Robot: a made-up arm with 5 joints.
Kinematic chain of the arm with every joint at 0, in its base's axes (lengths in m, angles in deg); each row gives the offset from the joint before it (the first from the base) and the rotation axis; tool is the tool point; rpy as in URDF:
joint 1: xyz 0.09 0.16 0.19 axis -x
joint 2: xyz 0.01 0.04 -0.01 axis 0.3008 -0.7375 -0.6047
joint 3: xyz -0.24 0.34 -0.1 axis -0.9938 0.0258 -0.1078
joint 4: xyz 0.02 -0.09 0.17 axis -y
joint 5: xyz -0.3 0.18 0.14 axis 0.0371 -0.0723 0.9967
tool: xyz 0.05 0.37 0.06 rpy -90 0 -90
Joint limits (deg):
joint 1: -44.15..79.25
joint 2: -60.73..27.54
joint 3: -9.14..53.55
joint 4: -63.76..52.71
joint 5: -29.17..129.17
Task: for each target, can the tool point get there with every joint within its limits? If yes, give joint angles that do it. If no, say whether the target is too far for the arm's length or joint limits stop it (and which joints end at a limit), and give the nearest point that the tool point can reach.
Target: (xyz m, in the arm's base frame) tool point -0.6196 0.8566 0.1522
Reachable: yes | joints 63.63 -15.21 -1.49 -22.15 102.09
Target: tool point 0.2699 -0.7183 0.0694
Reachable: no: joint limits stop it (at a limit: joint 1, joint 2, joint 3, joint 4, joint 5) | nearest point -0.4814 -0.3103 0.3401 | short by 0.897 m
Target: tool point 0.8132 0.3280 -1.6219
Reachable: no: too far | nearest point 0.2862 0.4423 -0.9089 | short by 0.894 m
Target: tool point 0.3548 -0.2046 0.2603
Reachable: no: joint limits stop it (at a limit: joint 1, joint 3, joint 4, joint 5) | nearest point 0.1646 -0.1463 0.8870 | short by 0.658 m
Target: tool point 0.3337 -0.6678 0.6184
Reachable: no: joint limits stop it (at a limit: joint 1, joint 2, joint 3, joint 5) | nearest point 0.0068 -0.2942 0.8742 | short by 0.558 m
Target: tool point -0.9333 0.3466 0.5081
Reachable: yes | joints -26.04 -42.78 29.89 28.33 55.74
